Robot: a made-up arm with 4 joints.
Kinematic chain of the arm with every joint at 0, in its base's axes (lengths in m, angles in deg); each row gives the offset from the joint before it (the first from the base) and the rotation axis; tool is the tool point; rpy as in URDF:
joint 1: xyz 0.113 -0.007 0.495 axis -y
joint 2: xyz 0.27 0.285 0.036 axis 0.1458 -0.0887 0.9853
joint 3: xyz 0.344 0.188 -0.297 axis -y
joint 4: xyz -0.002 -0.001 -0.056 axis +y
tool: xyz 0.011 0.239 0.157 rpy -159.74 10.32 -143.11
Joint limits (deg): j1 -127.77..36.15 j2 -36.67..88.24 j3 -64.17..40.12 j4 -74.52..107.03
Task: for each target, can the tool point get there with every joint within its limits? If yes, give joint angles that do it. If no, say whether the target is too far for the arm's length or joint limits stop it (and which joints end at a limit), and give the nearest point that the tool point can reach.
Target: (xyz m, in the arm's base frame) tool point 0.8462 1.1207 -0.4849
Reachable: no: too far | nearest point 0.5969 0.7583 -0.1518 | short by 0.552 m
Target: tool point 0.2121 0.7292 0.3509
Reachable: yes | joints 22.20 56.53 3.53 -60.55
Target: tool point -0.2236 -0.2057 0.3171
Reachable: no: joint limits stop it (at a limit: joint 1, joint 2) | nearest point -0.5386 0.3968 0.0006 | short by 0.750 m
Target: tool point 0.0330 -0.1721 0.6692
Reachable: no: joint limits stop it (at a limit: joint 2, joint 4) | nearest point 0.0237 0.5470 0.6895 | short by 0.719 m
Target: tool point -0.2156 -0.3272 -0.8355
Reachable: no: too far | nearest point -0.1222 0.2879 -0.4575 | short by 0.728 m
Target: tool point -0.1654 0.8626 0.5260
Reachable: yes | joints -86.09 76.54 -54.20 74.26
